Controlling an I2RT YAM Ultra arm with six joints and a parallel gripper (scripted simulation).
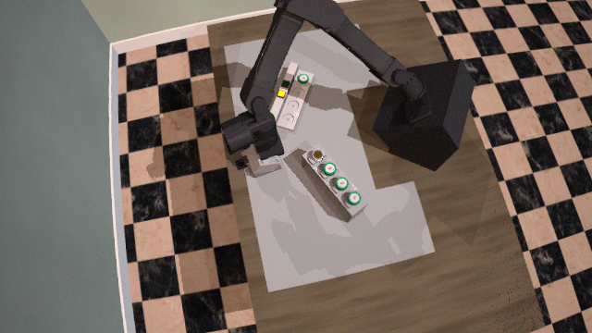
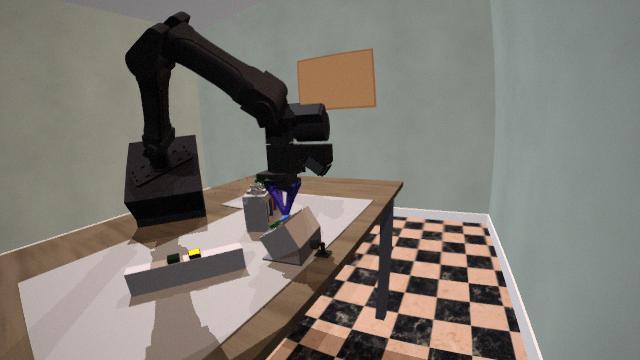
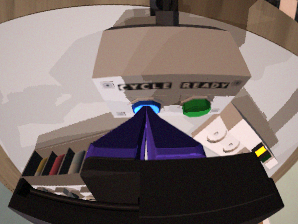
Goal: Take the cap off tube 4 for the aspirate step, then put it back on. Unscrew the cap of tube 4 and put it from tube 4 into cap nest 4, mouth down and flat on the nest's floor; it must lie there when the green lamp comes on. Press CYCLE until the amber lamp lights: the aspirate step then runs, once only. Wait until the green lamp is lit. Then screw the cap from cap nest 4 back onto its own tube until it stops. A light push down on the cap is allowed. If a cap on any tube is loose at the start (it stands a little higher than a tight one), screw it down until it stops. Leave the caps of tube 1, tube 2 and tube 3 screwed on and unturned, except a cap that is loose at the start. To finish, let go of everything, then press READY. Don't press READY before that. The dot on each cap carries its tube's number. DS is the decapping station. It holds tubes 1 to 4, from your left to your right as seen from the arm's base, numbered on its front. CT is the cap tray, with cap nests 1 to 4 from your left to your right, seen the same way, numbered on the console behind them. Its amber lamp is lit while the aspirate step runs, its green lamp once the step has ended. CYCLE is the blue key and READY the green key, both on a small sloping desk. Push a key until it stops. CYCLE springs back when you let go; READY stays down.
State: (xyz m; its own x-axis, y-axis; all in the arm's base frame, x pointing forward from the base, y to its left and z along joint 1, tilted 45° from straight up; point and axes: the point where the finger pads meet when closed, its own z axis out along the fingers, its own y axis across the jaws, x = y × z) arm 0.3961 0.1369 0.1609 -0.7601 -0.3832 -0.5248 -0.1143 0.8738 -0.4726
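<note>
My gripper is now 2 cm above the blue cycle key. Round my hand: cap 3 (15 cm behind, 9 cm to the left, 4 cm above); then cap 2 (18 cm behind, 14 cm to the left, 4 cm above); then green ready key (1 cm ahead, 4 cm to the right, 1 cm below).
</note>
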